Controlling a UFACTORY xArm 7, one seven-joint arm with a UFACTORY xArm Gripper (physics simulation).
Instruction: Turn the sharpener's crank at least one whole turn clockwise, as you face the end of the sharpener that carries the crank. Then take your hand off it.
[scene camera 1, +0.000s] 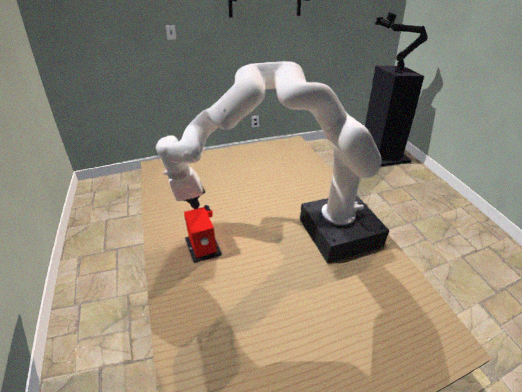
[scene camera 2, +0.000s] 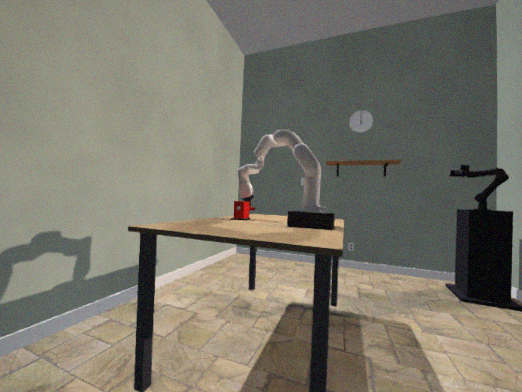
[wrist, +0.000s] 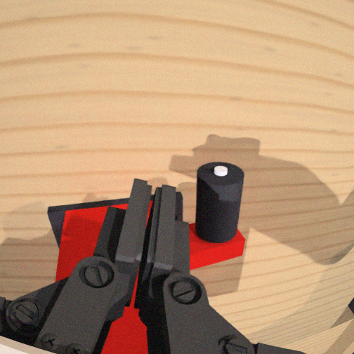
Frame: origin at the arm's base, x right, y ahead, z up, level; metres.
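Seen in the pictures: gripper, fingertip midpoint: (scene camera 1: 196, 207) (scene camera 2: 249, 206); arm's base, origin of the base link: (scene camera 1: 338, 214) (scene camera 2: 310, 212).
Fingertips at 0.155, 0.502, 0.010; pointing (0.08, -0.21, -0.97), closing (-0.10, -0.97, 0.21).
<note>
Offsets run from my fingertips to a thing's middle, as dx, dy, dz. "spot": to the spot under its first point. Level surfaces: height alone.
The red sharpener @(spot: -0.170, -0.003, +0.031) (scene camera 1: 201, 232) (scene camera 2: 241, 210) (wrist: 82, 240) stands upright on its black base plate @(spot: -0.177, -0.006, -0.085) (scene camera 1: 206, 257) on the table. Its crank arm (wrist: 217, 252) is red and sticks out to the right of the body in the wrist view. The crank's black knob (wrist: 220, 205) has a white pin in its end and stands at the arm's outer end. My gripper (scene camera 1: 194, 205) (wrist: 147, 209) is shut and empty, over the sharpener body. Its fingers are left of the knob in the wrist view, with a narrow gap showing between. The fingers hide part of the crank arm and body.
The arm's black base block (scene camera 1: 350, 235) (scene camera 2: 311, 220) stands on the wooden table @(dz -0.091) (scene camera 1: 280, 320) (scene camera 2: 210, 231), to the right of the sharpener. A black pedestal (scene camera 1: 392, 112) (scene camera 2: 483, 255) with a small black arm stands on the floor beyond the table. A wall shelf (scene camera 2: 363, 162) hangs behind.
</note>
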